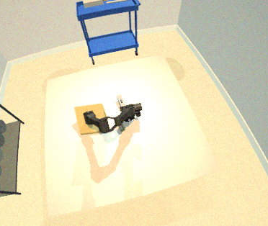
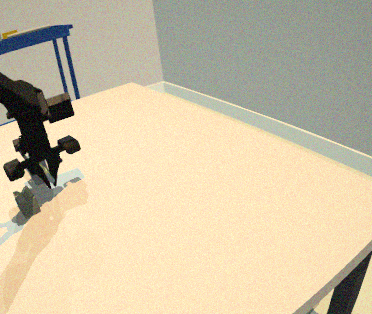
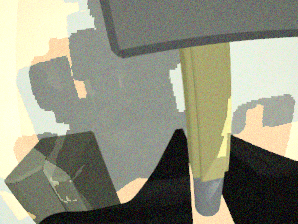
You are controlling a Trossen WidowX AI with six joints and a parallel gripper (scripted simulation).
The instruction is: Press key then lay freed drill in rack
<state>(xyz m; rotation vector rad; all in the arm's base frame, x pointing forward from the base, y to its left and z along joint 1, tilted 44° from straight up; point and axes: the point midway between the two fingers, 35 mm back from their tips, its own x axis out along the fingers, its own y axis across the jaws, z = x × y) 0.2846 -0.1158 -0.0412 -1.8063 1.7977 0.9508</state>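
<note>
Now: the drill 10 mm behind my gripper tip, 40 mm to the left of it and 40 mm above it. Round my gripper tip: grey block fixture (30 mm behind, 140 mm to the left, 40 mm above); grey block (70 mm behind, 40 mm to the right, 10 mm above); dark key (30 mm behind, 160 mm to the left, 40 mm above).
</note>
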